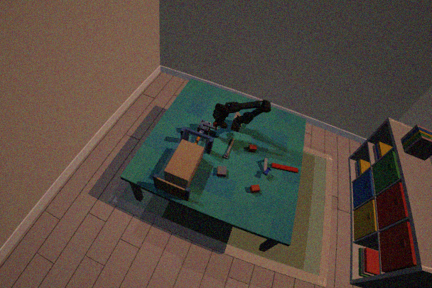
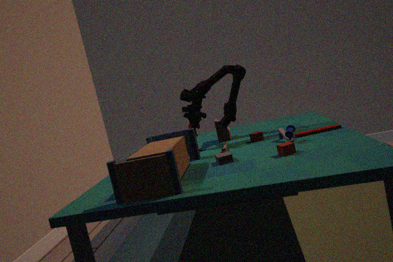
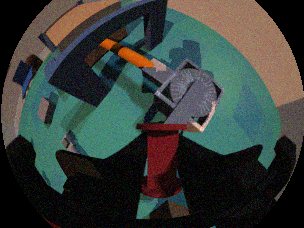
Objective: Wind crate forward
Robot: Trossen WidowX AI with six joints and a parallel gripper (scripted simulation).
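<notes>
Right now my gripper tip is 1 cm past the red-knobbed handle, 2 cm to the left of it and 3 cm above it. The rest, counted from my gripper tip: red knob 1 cm behind, 1 cm to the left; then winch 3 cm behind, 9 cm to the right, 10 cm below; then steel frame 15 cm ahead, 10 cm to the right, 3 cm below.
</notes>
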